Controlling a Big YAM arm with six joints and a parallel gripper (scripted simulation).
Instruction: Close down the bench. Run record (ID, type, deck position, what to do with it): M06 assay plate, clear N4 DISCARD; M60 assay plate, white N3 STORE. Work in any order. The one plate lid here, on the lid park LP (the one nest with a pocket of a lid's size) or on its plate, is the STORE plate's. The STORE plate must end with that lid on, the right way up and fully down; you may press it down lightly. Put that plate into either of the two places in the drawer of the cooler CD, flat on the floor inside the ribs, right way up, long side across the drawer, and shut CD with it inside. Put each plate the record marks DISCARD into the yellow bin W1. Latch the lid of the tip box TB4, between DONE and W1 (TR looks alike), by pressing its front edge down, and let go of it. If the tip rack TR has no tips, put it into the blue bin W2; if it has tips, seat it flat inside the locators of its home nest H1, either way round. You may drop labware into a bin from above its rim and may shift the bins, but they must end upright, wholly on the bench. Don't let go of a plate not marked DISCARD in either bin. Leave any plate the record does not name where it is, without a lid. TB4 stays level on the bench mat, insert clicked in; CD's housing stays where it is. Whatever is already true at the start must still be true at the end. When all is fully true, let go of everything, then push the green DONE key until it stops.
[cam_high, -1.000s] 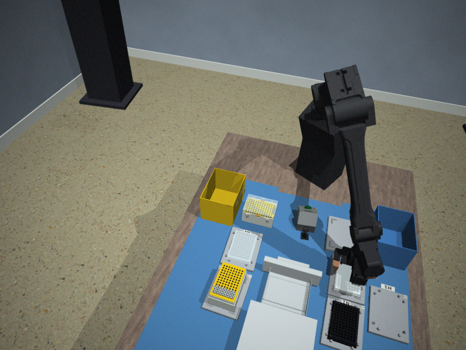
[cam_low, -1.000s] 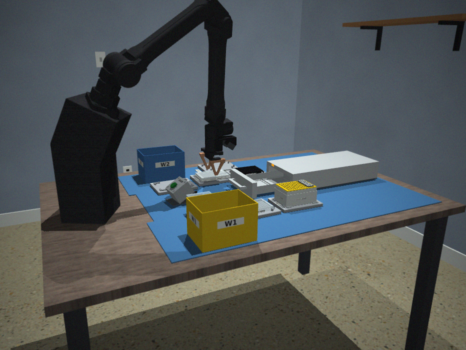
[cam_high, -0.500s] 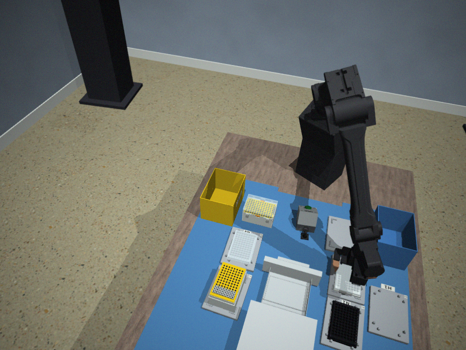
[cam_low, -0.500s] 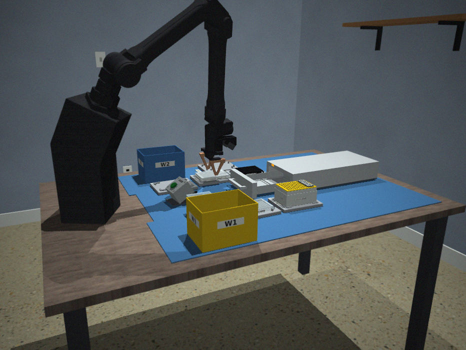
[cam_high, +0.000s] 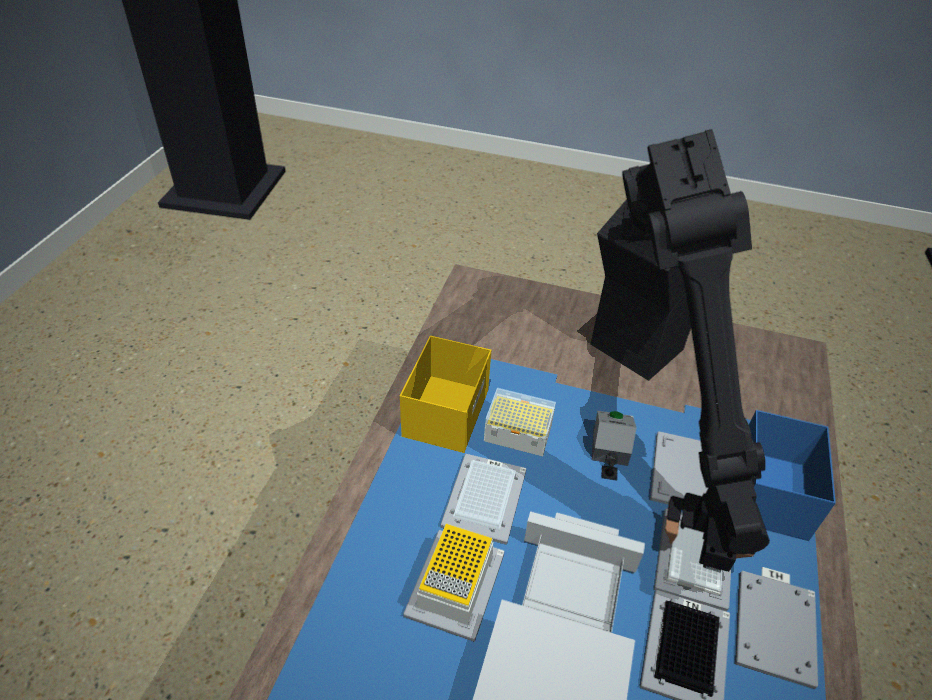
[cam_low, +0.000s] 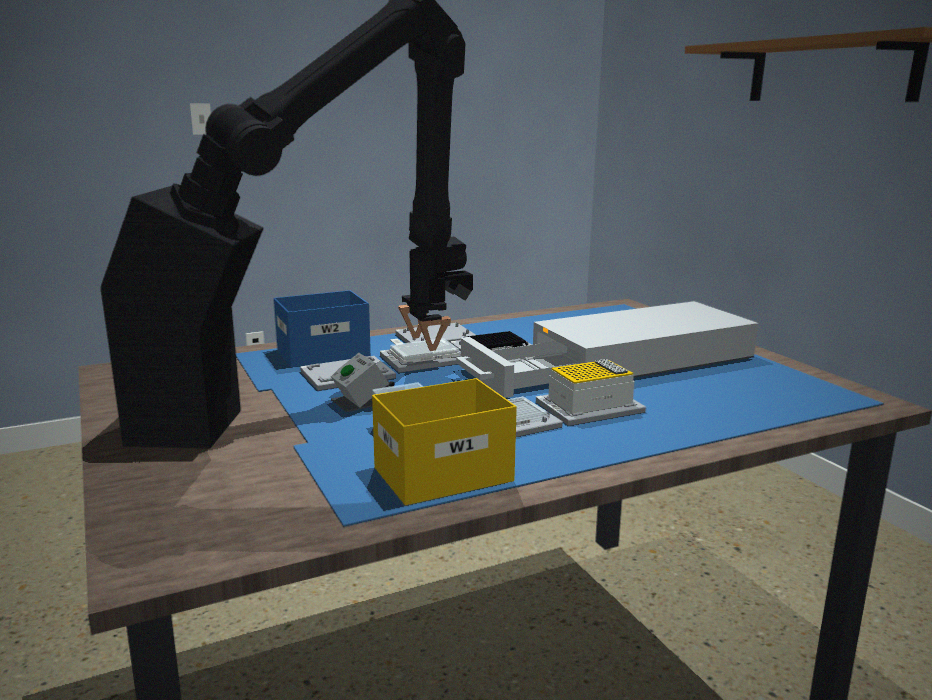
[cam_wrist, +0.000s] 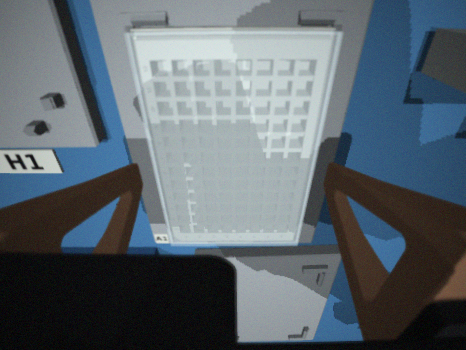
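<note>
The clear plate lid lies 20 mm below my hand. Also, from my hand: white assay plate: 20 mm below; nest N3: 40 mm below; home nest H1: 130 mm to the left, 100 mm ahead, 40 mm below.
</note>
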